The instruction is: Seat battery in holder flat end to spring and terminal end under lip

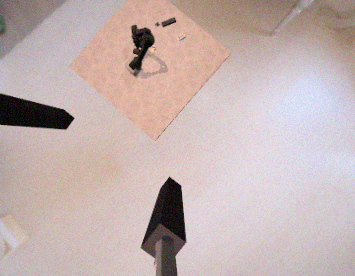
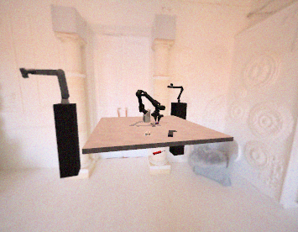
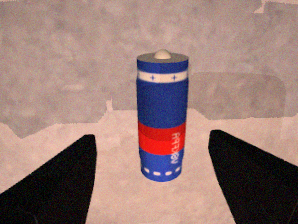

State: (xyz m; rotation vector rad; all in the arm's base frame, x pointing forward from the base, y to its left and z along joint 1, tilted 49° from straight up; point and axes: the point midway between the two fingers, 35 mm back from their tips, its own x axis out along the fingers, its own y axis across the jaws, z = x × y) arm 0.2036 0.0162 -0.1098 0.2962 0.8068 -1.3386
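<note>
The battery lies 1 cm behind my gripper tip and 2 cm below it. The rest, counted from my gripper tip: black holder: 46 cm ahead, 3 cm to the right, 2 cm below.
</note>
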